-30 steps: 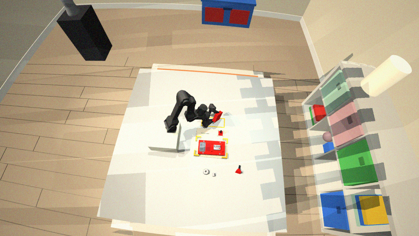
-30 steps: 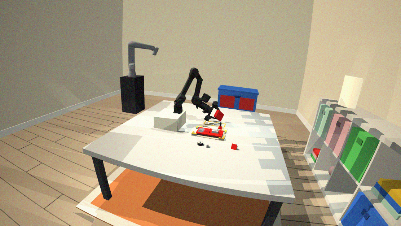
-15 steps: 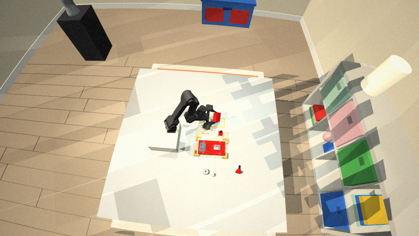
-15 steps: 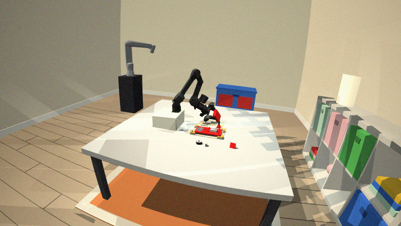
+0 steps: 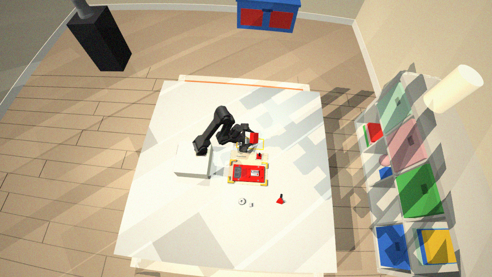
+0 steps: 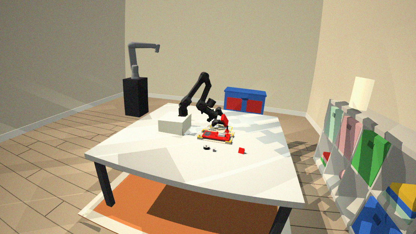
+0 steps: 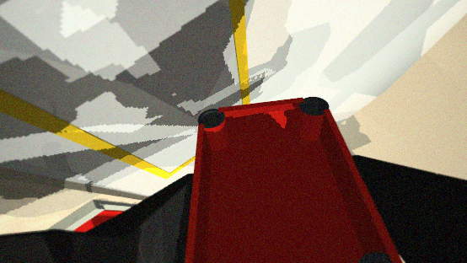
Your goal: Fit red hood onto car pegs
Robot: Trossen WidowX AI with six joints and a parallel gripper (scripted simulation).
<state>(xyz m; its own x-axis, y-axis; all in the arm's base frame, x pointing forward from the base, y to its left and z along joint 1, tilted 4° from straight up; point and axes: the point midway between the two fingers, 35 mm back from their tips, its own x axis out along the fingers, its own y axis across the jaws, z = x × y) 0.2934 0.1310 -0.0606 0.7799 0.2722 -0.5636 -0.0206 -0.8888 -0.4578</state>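
The red hood lies 10 mm above my gripper tip. From my gripper tip the other things lie so: grey engine block (230 mm to the right, 30 mm below, 10 mm ahead).
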